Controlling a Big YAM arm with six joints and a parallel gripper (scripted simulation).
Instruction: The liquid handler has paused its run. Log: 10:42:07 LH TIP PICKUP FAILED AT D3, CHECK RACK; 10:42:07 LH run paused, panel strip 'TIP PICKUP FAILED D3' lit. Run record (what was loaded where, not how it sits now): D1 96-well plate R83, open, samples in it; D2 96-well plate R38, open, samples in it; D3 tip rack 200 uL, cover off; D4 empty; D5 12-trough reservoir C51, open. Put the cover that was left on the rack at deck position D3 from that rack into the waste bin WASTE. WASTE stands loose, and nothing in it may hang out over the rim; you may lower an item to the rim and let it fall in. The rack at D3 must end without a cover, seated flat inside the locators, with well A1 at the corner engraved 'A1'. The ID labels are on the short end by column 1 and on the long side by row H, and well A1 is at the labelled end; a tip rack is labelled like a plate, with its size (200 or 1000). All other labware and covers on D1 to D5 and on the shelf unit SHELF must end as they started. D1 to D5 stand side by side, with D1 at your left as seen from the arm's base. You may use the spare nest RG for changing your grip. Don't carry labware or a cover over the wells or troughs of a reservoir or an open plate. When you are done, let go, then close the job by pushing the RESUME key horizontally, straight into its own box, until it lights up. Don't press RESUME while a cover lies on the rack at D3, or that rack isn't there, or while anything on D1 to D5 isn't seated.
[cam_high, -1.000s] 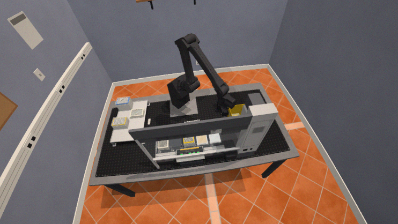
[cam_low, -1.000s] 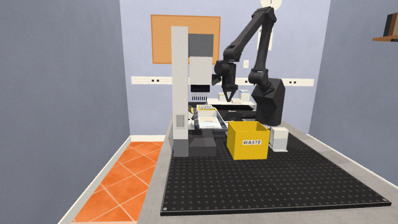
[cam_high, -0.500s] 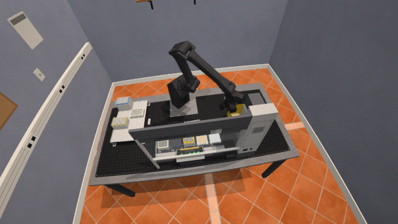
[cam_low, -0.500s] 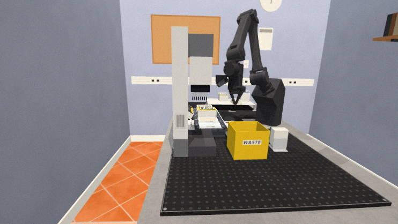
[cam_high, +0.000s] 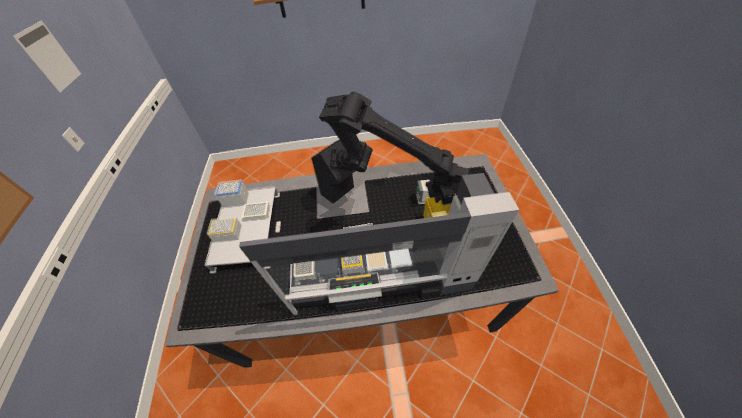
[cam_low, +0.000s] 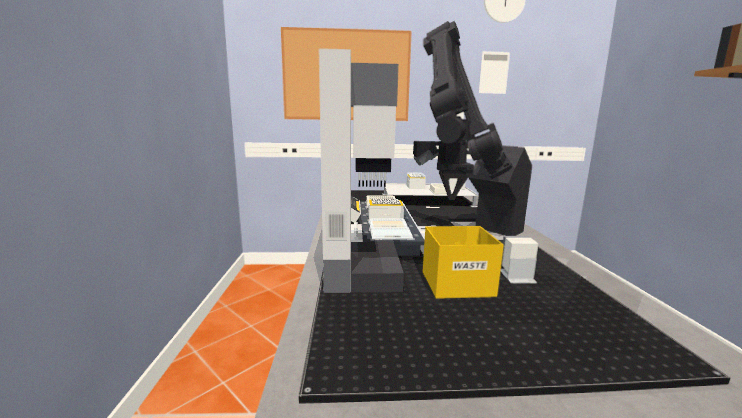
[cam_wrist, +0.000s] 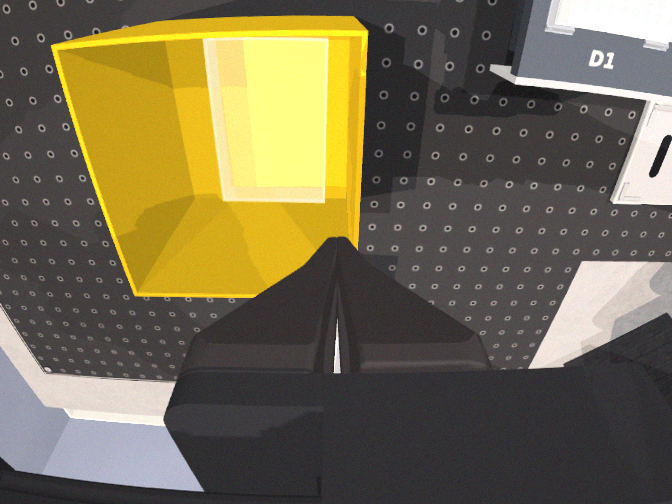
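My gripper is now 19 cm past the white resume box, 6 cm to the left of it and 15 cm above it. Round my hand: clear cover 3 cm behind, 4 cm to the left, 20 cm below; clear plate 18 cm ahead, 14 cm to the right, 16 cm below; yellow waste bin 3 cm behind, 5 cm to the left, 18 cm below.
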